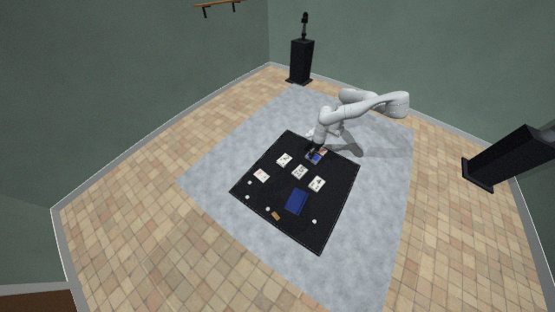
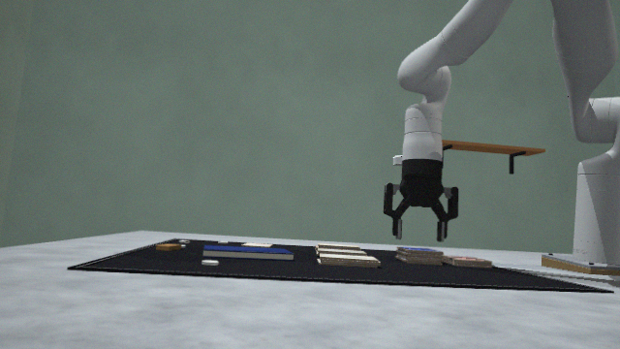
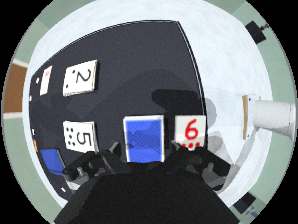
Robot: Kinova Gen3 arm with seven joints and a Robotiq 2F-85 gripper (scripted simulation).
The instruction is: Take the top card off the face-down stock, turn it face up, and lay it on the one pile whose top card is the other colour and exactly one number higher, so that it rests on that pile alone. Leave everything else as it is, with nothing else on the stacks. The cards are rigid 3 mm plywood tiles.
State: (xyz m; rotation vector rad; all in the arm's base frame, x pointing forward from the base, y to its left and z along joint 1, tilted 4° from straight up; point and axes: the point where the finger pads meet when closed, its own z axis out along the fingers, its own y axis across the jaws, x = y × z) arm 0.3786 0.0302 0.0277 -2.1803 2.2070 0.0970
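The blue-backed card lies 3 cm below my hand.
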